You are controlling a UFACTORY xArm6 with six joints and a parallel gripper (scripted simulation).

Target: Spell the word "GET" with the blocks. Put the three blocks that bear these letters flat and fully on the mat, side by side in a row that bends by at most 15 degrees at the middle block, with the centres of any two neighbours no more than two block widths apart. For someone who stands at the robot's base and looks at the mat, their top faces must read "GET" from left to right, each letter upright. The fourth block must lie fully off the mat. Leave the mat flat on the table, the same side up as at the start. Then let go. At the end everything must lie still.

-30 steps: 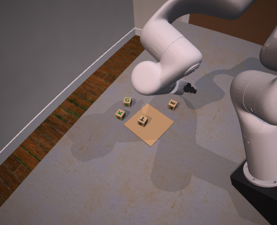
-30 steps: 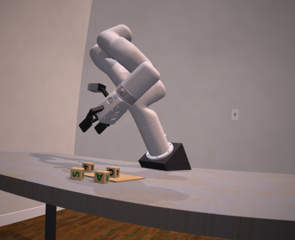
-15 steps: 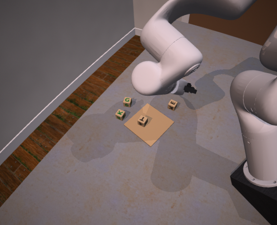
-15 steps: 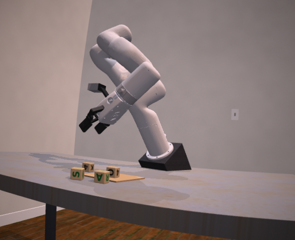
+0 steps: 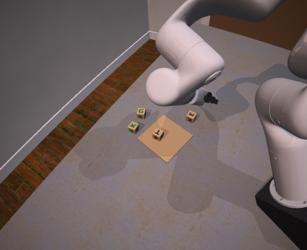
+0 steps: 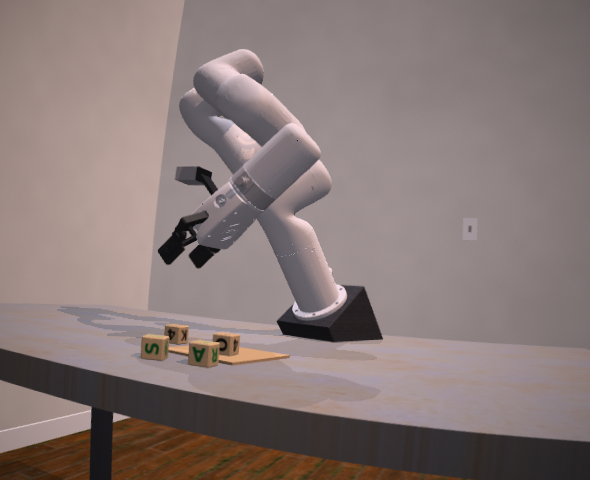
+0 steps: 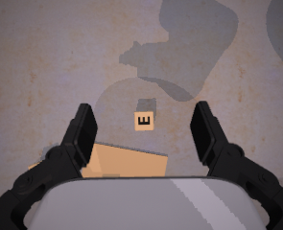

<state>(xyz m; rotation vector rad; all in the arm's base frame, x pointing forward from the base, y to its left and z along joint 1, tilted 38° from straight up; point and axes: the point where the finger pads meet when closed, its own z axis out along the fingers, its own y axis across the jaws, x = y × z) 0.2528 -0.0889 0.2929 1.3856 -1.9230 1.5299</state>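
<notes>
The T block is 80 mm ahead of my hand, 120 mm to the left of it and 130 mm below it. From my hand the other things lie so: G block 180 mm ahead, 60 mm to the left, 130 mm below; then tan mat 60 mm ahead, 110 mm to the left, 140 mm below; then E block 130 mm below.
</notes>
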